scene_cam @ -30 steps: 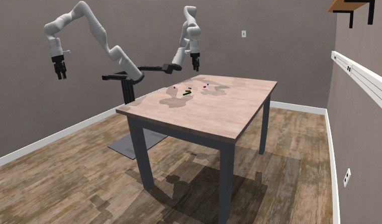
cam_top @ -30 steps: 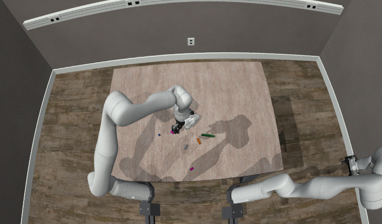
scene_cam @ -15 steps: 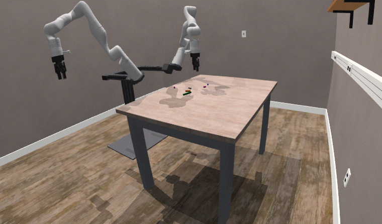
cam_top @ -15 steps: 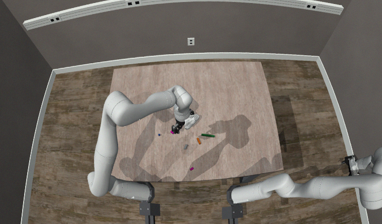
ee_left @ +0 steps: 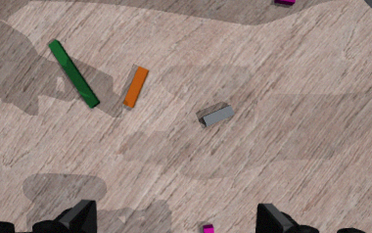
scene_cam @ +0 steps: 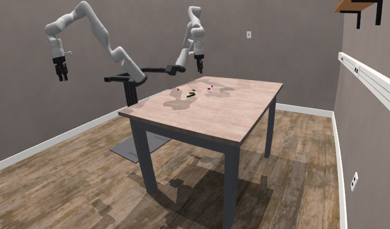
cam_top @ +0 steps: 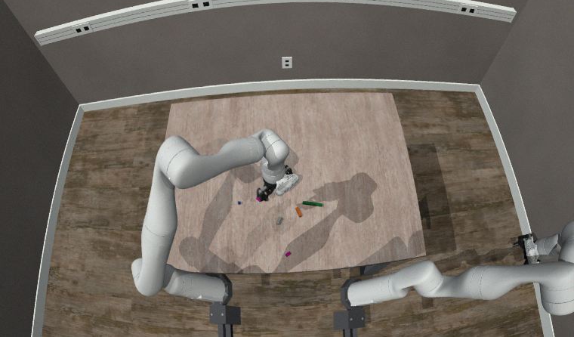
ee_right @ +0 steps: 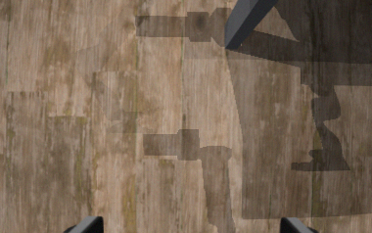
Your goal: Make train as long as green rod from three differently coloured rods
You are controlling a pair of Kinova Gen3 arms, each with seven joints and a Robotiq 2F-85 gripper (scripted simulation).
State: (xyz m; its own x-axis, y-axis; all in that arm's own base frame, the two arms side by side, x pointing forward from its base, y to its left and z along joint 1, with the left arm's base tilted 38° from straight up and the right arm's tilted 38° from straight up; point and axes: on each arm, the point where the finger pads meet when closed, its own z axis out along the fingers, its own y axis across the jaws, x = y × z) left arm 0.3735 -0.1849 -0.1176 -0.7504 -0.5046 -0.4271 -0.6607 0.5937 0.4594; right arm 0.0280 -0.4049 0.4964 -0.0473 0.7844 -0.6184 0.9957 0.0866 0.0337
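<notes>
Right now my left hand is 70 mm past the grey rod, 10 mm to the left of it and 150 mm above it. From my left hand the other things lie so: magenta rod: 20 mm ahead, 80 mm to the left, 150 mm below; orange rod: 30 mm behind, 90 mm to the right, 150 mm below; green rod: 10 mm ahead, 140 mm to the right, 150 mm below.
</notes>
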